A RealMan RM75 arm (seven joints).
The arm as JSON. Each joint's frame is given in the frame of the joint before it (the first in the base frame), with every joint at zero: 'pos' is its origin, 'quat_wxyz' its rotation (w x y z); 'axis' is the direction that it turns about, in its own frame. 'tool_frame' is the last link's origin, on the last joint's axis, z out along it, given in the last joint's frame.
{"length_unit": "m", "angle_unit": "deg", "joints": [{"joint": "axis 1", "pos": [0.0, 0.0, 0.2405], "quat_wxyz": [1.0, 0.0, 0.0, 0.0], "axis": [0.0, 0.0, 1.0]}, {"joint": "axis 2", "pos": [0.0, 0.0, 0.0], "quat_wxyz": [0.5, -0.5, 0.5, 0.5], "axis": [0.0, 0.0, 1.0]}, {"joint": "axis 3", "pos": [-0.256, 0.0, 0.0], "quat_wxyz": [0.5, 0.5, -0.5, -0.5], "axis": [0.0, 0.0, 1.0]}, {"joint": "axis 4", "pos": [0.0, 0.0, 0.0], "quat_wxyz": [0.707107, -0.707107, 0.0, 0.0], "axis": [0.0, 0.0, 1.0]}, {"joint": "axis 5", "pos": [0.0, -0.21, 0.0], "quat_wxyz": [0.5, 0.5, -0.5, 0.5], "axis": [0.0, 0.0, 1.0]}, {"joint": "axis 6", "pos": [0.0, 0.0, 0.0], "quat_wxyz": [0.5, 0.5, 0.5, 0.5], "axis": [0.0, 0.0, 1.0]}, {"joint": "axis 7", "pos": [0.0, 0.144, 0.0], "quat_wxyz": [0.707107, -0.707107, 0.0, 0.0], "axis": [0.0, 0.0, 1.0]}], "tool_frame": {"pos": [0.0, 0.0, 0.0], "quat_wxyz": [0.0, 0.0, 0.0, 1.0]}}
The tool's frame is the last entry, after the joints.
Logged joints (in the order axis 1, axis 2, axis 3, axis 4, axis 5, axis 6, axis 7), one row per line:
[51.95, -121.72, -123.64, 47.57, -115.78, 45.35, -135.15]
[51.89, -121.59, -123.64, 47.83, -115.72, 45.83, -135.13]
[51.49, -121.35, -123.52, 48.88, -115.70, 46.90, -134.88]
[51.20, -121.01, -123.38, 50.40, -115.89, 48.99, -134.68]
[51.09, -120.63, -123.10, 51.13, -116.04, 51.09, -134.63]
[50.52, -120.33, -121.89, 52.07, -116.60, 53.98, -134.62]
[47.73, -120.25, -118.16, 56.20, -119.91, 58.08, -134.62]
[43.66, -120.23, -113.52, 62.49, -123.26, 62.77, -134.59]
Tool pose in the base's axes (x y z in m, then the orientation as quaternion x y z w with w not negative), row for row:
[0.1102, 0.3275, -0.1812, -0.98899, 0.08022, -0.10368, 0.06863]
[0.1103, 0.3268, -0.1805, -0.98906, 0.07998, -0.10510, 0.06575]
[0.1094, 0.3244, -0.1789, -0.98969, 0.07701, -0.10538, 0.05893]
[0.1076, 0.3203, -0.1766, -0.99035, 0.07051, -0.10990, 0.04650]
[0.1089, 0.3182, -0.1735, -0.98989, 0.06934, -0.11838, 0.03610]
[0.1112, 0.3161, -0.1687, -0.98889, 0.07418, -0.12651, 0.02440]
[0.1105, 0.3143, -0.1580, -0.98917, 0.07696, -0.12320, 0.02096]
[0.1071, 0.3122, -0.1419, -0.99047, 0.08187, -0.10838, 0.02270]
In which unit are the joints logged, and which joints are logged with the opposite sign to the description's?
The joints are logged in degrees. Opposite sign: axis 2, axis 4, axis 6, axis 7.
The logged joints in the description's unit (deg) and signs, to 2 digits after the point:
[51.95, 121.72, -123.64, -47.57, -115.78, -45.35, 135.15]
[51.89, 121.59, -123.64, -47.83, -115.72, -45.83, 135.13]
[51.49, 121.35, -123.52, -48.88, -115.70, -46.90, 134.88]
[51.20, 121.01, -123.38, -50.40, -115.89, -48.99, 134.68]
[51.09, 120.63, -123.10, -51.13, -116.04, -51.09, 134.63]
[50.52, 120.33, -121.89, -52.07, -116.60, -53.98, 134.62]
[47.73, 120.25, -118.16, -56.20, -119.91, -58.08, 134.62]
[43.66, 120.23, -113.52, -62.49, -123.26, -62.77, 134.59]

